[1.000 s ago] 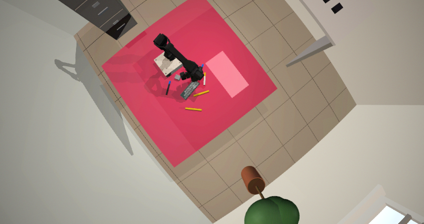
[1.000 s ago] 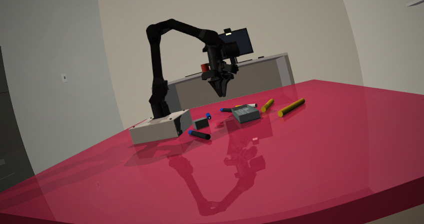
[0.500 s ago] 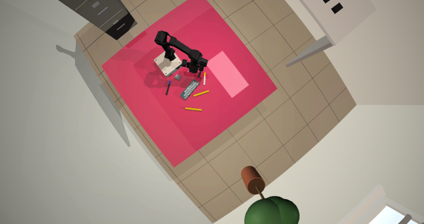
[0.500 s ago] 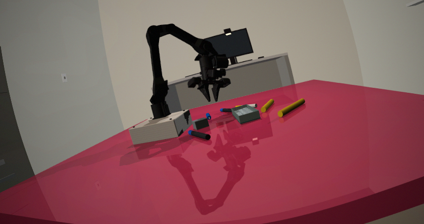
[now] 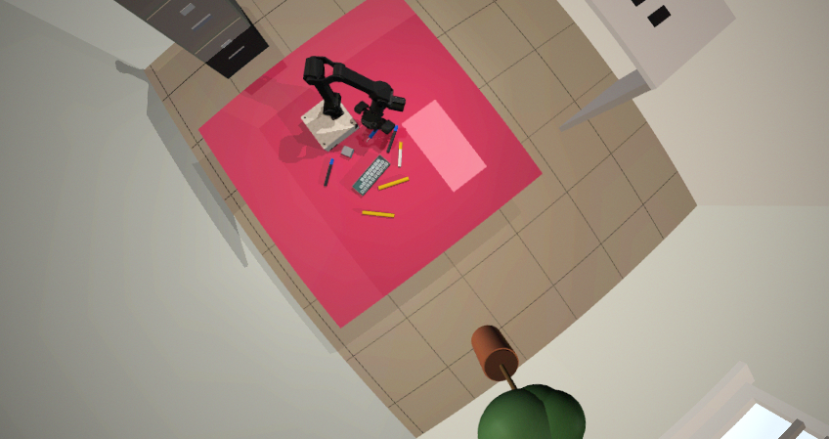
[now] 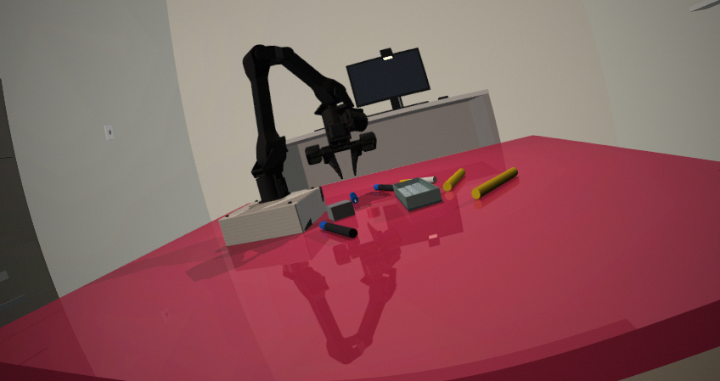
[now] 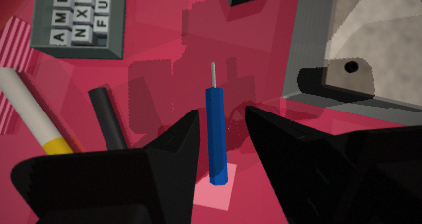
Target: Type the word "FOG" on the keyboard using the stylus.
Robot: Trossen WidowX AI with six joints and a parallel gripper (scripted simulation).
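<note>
My gripper tip is 6 cm above the stylus and 1 cm to the left of it. Also, from my gripper tip: grey block 15 cm to the right, 5 cm below, 1 cm ahead.
</note>
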